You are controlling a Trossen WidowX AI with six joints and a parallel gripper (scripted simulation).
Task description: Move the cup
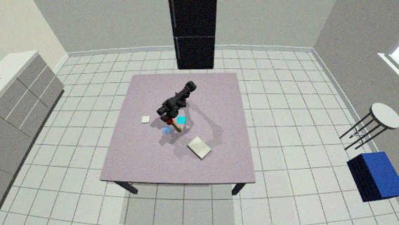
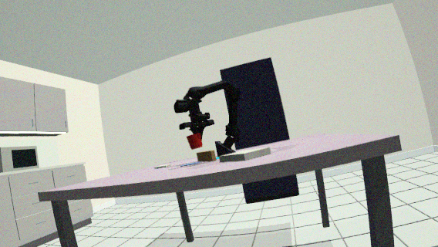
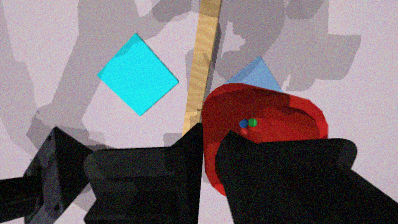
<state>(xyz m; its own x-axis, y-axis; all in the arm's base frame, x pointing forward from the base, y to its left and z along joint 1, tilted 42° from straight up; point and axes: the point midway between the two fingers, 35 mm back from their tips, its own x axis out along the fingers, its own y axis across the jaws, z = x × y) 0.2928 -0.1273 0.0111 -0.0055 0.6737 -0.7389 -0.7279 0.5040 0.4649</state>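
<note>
My gripper tip is 5 cm past the cyan pad, 8 cm to the right of it and 12 cm above it. The rest, counted from my gripper tip: red cup 2 cm ahead, 2 cm to the right; wooden bar 1 cm to the left, 9 cm below; light blue pad 5 cm ahead, 6 cm to the right, 12 cm below.
</note>
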